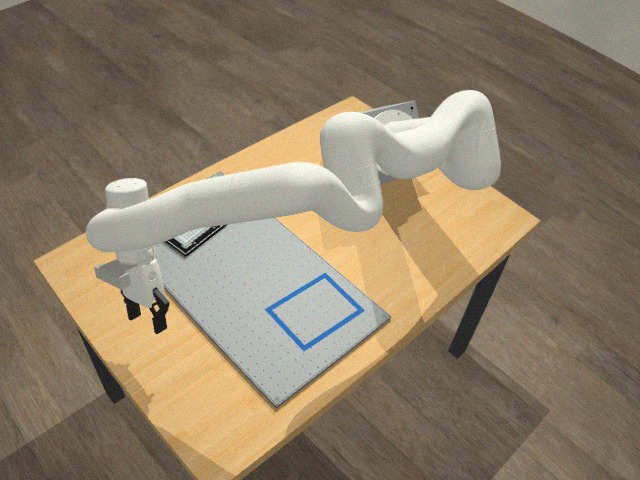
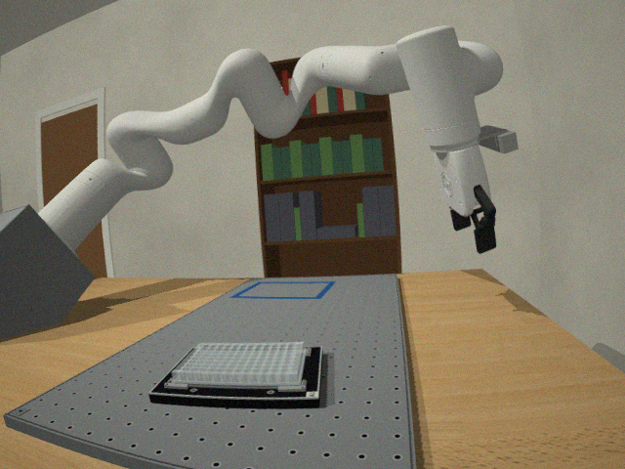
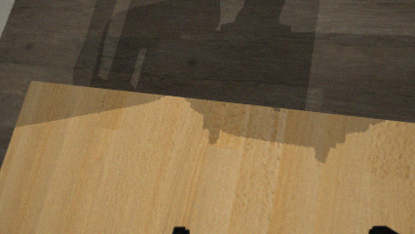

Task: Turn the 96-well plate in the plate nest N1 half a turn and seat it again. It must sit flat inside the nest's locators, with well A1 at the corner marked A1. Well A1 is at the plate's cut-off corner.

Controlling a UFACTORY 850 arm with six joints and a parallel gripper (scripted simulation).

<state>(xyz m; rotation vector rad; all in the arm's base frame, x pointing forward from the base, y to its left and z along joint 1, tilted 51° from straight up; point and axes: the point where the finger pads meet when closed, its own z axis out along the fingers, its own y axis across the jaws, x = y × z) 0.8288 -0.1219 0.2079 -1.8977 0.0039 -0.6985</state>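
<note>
The 96-well plate is 290 mm behind my hand, 270 mm to the right of it and 100 mm below it. From my hand the other things lie so: A1 corner mark: 200 mm behind, 310 mm to the right, 110 mm below; black plate nest N1: 290 mm behind, 270 mm to the right, 110 mm below.
</note>
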